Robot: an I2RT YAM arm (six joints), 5 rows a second.
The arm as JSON. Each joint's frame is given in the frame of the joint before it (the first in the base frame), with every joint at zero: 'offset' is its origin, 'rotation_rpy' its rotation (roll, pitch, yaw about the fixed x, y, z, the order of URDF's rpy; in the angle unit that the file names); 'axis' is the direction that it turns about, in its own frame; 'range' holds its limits. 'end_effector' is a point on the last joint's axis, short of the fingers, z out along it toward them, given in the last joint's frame.
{
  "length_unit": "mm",
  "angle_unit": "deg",
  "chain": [
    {
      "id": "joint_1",
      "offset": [
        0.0,
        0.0,
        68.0
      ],
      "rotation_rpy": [
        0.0,
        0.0,
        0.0
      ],
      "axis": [
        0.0,
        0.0,
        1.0
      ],
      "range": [
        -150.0,
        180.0
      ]
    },
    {
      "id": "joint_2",
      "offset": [
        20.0,
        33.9,
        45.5
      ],
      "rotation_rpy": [
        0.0,
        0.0,
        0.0
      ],
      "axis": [
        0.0,
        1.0,
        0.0
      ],
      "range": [
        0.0,
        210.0
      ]
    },
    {
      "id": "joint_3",
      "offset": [
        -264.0,
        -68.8,
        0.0
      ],
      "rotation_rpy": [
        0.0,
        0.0,
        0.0
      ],
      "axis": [
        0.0,
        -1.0,
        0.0
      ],
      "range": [
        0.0,
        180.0
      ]
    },
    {
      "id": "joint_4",
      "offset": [
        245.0,
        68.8,
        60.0
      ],
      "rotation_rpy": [
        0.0,
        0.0,
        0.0
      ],
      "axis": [
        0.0,
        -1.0,
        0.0
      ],
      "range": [
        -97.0,
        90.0
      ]
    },
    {
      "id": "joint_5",
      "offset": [
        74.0,
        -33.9,
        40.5
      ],
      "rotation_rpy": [
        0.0,
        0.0,
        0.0
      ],
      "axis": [
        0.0,
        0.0,
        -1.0
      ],
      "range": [
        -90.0,
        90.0
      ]
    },
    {
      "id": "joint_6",
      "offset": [
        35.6,
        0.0,
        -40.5
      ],
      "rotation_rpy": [
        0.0,
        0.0,
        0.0
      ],
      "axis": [
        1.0,
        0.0,
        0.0
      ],
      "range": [
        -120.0,
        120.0
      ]
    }
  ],
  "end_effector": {
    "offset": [
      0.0,
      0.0,
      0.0
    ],
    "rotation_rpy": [
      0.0,
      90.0,
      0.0
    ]
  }
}
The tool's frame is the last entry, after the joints.
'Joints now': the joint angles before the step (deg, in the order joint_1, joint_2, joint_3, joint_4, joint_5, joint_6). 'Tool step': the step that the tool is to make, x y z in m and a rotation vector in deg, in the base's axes. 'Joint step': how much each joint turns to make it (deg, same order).
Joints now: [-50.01 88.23 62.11 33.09 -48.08 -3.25]
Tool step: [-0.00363 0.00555 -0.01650 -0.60 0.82 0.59]
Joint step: [0.09 -0.62 -4.00 2.24 -0.61 -1.43]
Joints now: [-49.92 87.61 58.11 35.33 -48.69 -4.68]
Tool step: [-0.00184 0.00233 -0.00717 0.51 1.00 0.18]
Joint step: [0.00 -0.39 -1.45 -0.44 -0.22 -0.64]
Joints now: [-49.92 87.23 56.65 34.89 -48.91 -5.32]
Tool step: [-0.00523 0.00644 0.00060 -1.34 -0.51 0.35]
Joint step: [0.00 -1.72 -1.79 0.92 -0.39 -0.67]
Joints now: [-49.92 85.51 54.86 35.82 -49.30 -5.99]
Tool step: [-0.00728 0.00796 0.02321 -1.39 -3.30 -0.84]
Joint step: [0.00 -3.17 0.69 1.04 1.05 2.28]
